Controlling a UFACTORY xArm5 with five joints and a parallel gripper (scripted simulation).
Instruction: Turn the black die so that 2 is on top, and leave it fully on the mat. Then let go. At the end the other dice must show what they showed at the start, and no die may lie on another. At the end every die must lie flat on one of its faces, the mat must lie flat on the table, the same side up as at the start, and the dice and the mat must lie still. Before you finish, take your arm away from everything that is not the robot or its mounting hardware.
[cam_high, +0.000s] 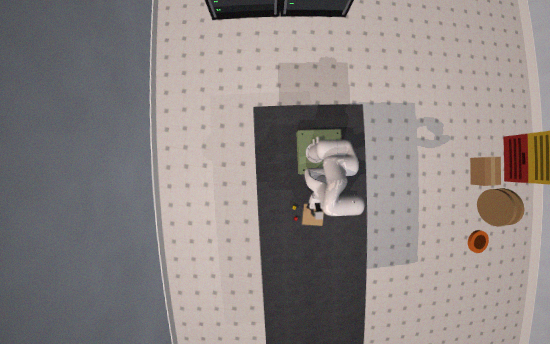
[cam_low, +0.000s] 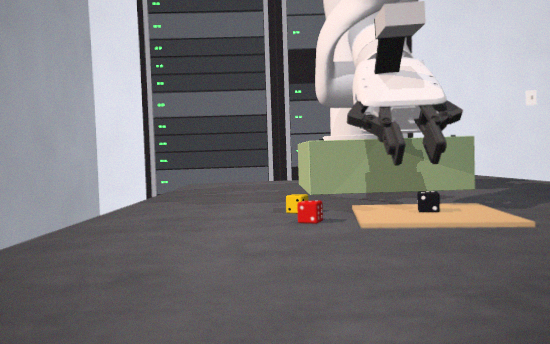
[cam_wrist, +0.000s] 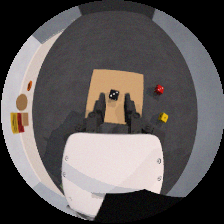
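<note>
Right now the black die is 3 cm ahead of my hand and 6 cm below it. From my hand the other things lie so: tan mat 4 cm ahead, 7 cm below; red die 5 cm ahead, 12 cm to the right, 6 cm below; yellow die 2 cm behind, 13 cm to the right, 6 cm below.
</note>
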